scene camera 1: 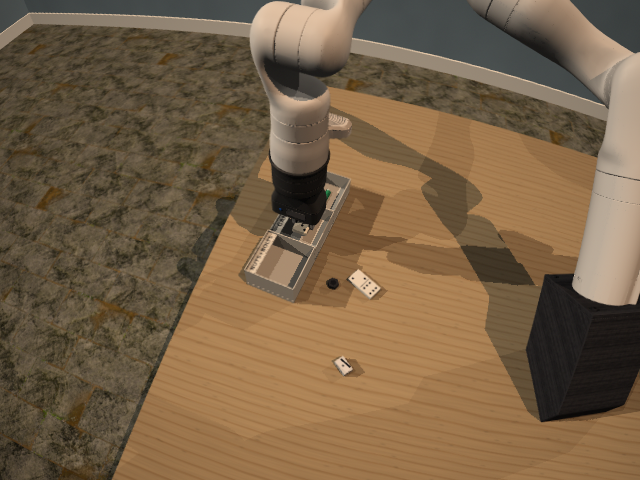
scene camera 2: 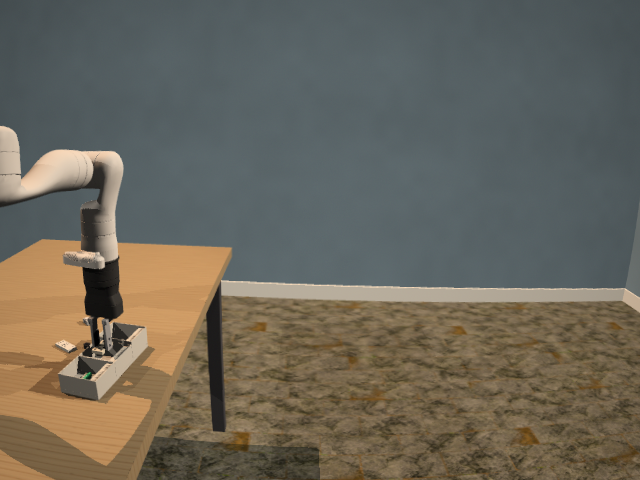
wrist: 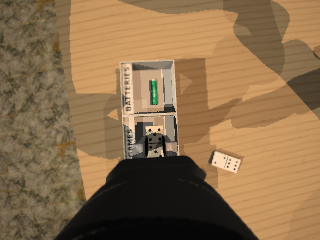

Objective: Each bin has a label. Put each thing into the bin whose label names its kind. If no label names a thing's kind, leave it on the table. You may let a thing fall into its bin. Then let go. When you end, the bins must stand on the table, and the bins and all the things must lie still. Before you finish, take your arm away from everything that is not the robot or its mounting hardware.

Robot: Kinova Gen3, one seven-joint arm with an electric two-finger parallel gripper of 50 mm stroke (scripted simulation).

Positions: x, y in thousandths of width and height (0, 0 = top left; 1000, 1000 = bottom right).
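My gripper (scene camera 1: 477, 464) is in the scene, and you'd find my gripper (scene camera 2: 160, 726) again in scene camera 2, plus my gripper (wrist: 486, 598) in the wrist view. There's a grey bin row (scene camera 1: 449, 536) here as well; scene camera 2 has the grey bin row (scene camera 2: 149, 809) too, and the wrist view shows the grey bin row (wrist: 433, 469).
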